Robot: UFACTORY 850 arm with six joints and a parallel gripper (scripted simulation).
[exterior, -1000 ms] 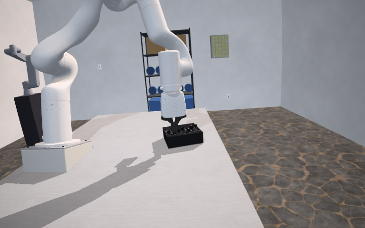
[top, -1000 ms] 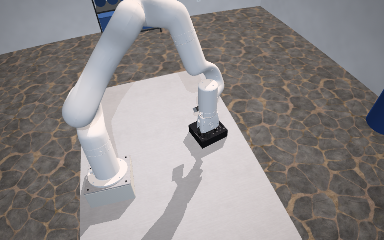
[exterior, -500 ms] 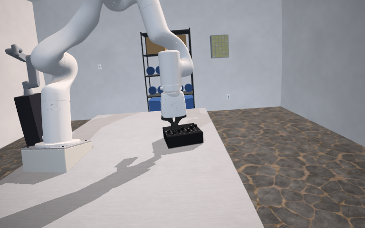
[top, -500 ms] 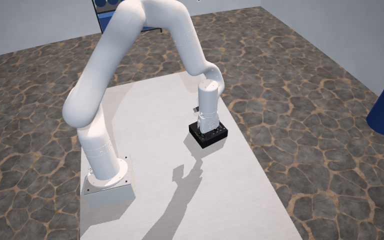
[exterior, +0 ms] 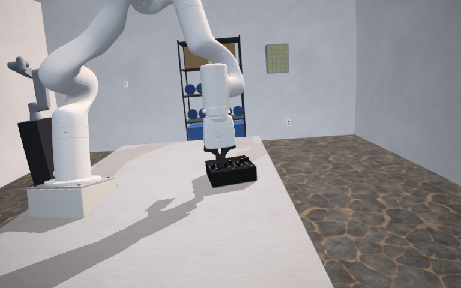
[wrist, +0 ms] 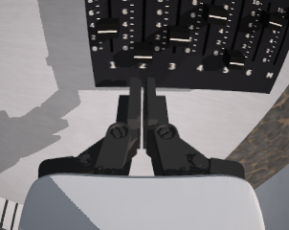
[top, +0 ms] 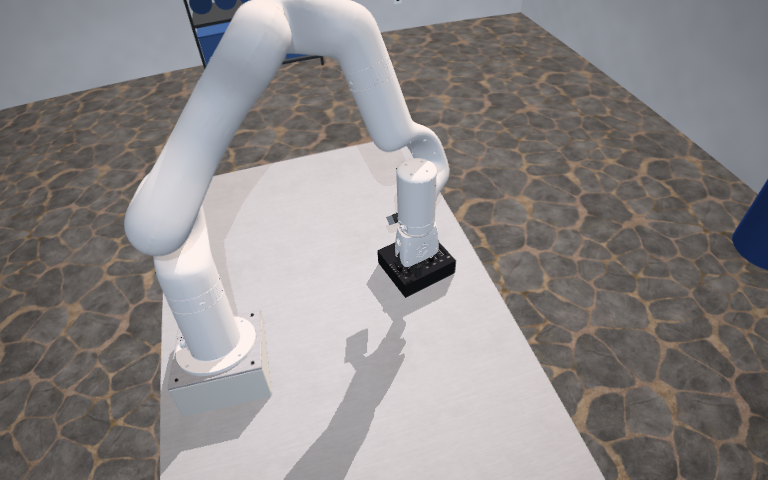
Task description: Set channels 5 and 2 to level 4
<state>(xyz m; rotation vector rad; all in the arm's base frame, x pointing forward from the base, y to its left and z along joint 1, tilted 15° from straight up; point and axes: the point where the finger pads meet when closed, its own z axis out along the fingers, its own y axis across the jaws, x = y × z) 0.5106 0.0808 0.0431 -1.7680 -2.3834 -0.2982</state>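
My hand is 10 mm past the channel 2 fader cap, 30 mm to the right of it and 30 mm above it. Also, from my hand: channel 3 fader cap: 10 mm ahead, 50 mm to the left, 30 mm below; channel 5 fader cap: 60 mm ahead, 40 mm to the left, 30 mm below; channel 1 fader cap: 30 mm behind, 40 mm to the left, 30 mm below.
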